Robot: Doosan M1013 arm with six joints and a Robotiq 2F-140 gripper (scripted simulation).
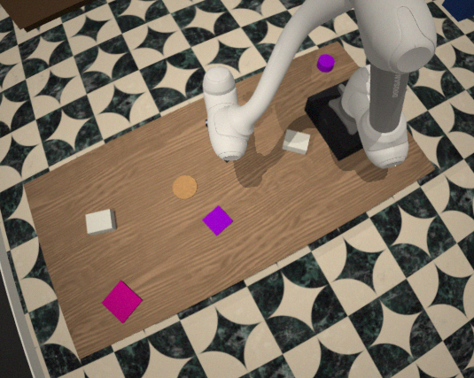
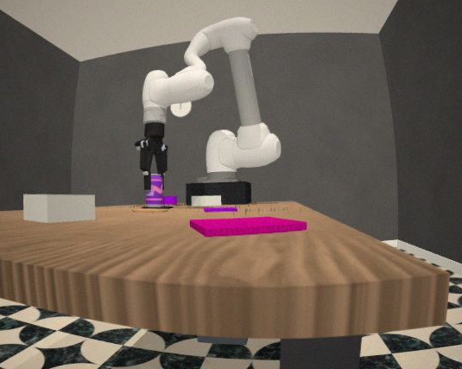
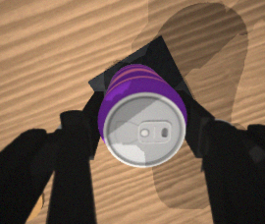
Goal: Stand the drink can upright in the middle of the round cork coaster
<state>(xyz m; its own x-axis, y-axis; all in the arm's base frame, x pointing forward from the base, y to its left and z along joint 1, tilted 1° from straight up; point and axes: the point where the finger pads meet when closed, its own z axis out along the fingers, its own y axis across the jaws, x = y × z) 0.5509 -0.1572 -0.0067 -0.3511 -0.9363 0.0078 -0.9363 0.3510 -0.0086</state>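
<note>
My hand is 240 mm short of the round cork coaster, 90 mm above it and 80 mm to the right of it. Round my hand: purple striped drink can: 30 mm below; purple square coaster: 280 mm to the left, 180 mm ahead, 90 mm below; black square coaster: 90 mm below, 10 mm to the left, 10 mm behind.
</note>
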